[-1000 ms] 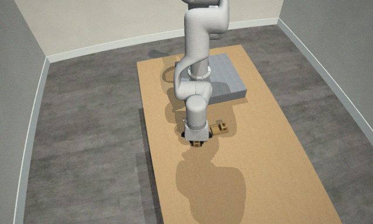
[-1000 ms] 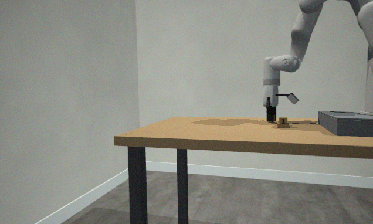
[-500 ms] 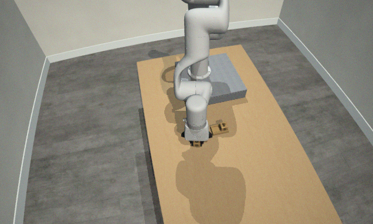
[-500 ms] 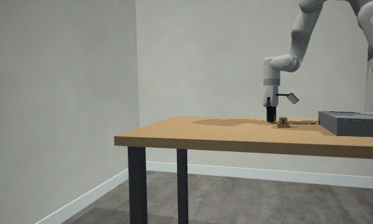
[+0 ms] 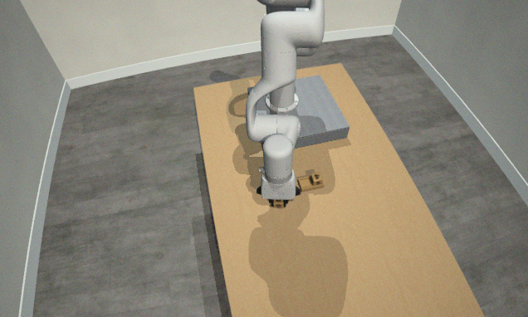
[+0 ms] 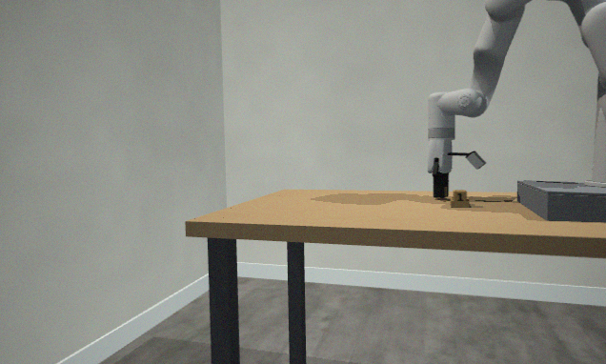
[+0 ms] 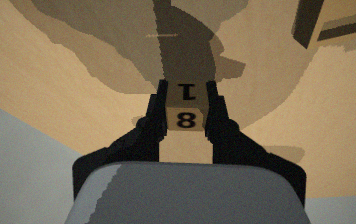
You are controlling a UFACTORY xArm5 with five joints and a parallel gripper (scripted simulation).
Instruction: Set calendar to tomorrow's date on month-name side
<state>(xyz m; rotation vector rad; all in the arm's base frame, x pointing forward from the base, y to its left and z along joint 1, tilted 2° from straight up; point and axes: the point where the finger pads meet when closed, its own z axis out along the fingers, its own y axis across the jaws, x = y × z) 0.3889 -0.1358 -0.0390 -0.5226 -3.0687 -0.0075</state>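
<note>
Right now my hand is 10 mm above the wooden cube. Round my hand: wooden tray 120 mm to the left, 40 mm behind, 20 mm below.
</note>
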